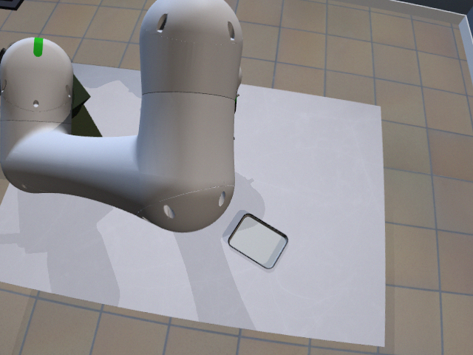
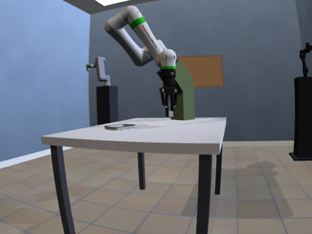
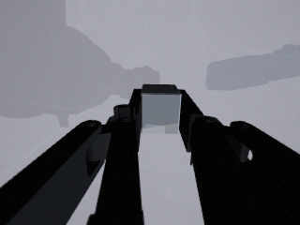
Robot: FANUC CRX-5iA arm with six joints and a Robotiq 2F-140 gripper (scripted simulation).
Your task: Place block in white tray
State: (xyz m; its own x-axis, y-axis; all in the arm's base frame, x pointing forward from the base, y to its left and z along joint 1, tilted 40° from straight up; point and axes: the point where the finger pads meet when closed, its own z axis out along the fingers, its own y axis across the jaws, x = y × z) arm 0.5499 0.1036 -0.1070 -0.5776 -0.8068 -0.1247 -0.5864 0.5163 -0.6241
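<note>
Right now the white tray is 27 cm to the right of my hand, 19 cm ahead of it and 8 cm below it. The rest, counted from my hand: pale grey block 2 cm below.
</note>
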